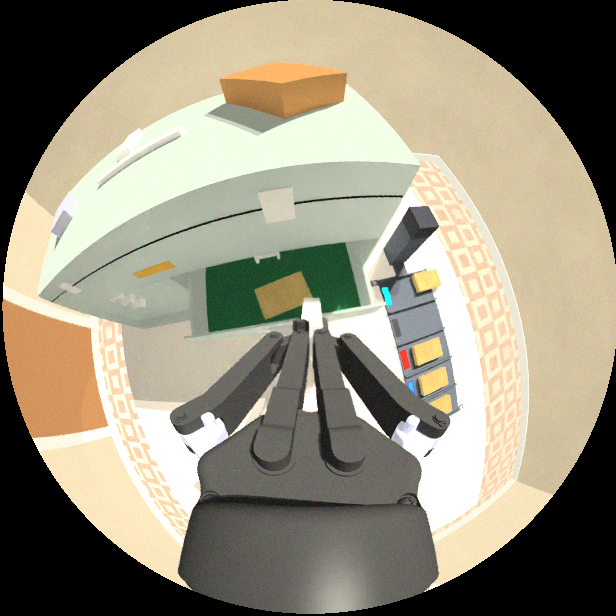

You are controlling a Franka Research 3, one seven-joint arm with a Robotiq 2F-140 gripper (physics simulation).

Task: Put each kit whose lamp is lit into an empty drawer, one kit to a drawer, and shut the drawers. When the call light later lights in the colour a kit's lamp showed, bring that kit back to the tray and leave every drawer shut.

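My gripper (310,328) is shut and empty, its fingertips against the white handle (312,310) of an open drawer. The drawer has a green lining (241,287) and holds a tan kit (281,294). It belongs to a pale green cabinet (229,172), whose other drawer fronts look shut. To the right a dark grey tray (420,319) holds three tan kits (425,281) (426,350) (432,380) and part of another at its near end. Beside them are a cyan lamp (386,294), a red lamp (404,359) and a blue lamp (411,386). One tray slot is bare.
An orange box (284,86) sits on top of the cabinet. A dark post (410,229) stands at the tray's far end, unlit. A white mat with an orange patterned border (488,298) lies under everything. A large orange block (51,367) is at the left.
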